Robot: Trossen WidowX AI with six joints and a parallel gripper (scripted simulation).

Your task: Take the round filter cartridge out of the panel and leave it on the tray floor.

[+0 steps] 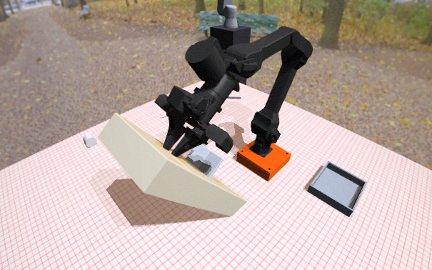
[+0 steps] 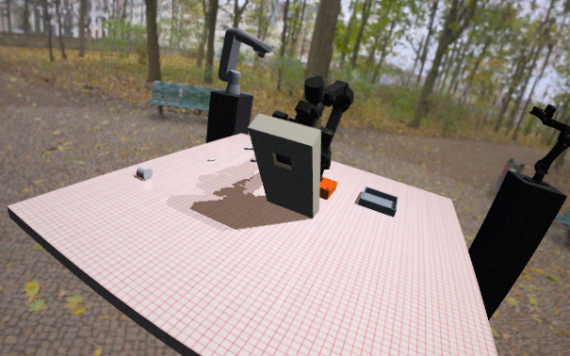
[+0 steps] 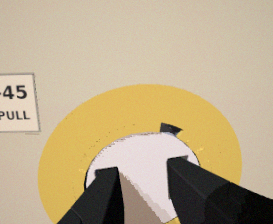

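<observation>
The white round filter cartridge is 1 cm below my gripper tip and 1 cm ahead of it. Round my gripper tip: cream service panel (8 cm below, 4 cm behind); then dark tray (41 cm behind, 31 cm to the left, 24 cm below).
</observation>
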